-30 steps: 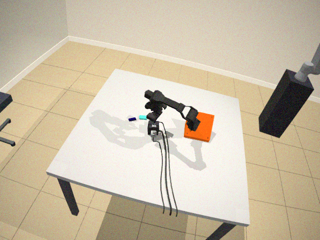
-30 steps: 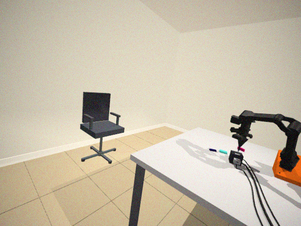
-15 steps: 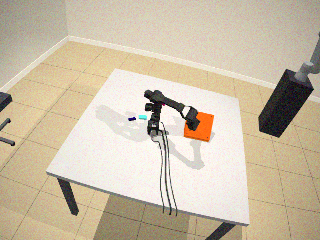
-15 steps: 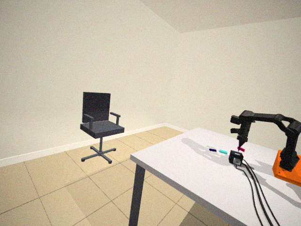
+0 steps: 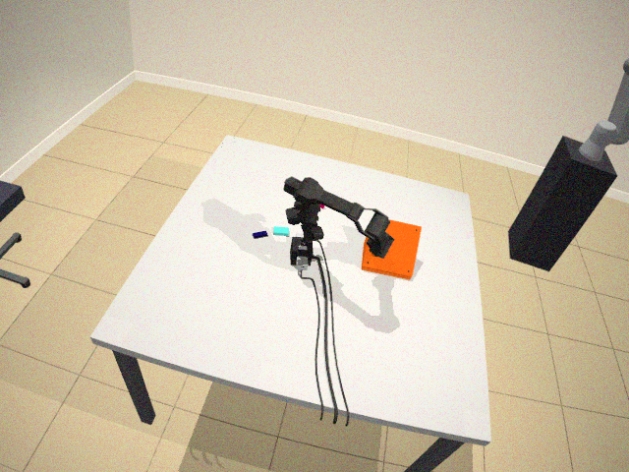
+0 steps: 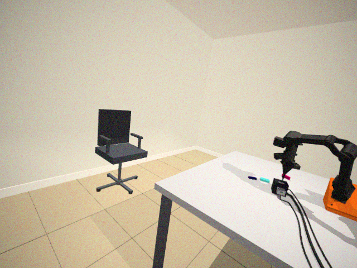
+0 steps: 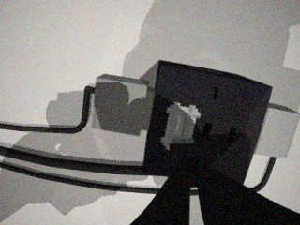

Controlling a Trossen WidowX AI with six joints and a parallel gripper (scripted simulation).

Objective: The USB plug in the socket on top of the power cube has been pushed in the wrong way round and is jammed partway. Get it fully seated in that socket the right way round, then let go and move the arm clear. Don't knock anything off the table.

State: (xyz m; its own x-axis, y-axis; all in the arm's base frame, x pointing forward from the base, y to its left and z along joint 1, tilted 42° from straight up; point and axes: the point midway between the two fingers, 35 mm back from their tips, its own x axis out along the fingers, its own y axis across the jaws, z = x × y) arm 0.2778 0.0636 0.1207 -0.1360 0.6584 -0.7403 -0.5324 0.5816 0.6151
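My gripper tip is 2 cm above the USB plug. Also, from my gripper tip: cyan block 12 cm ahead, 12 cm to the right, 13 cm below; then magenta block 4 cm ahead, 36 cm to the right, 12 cm below.
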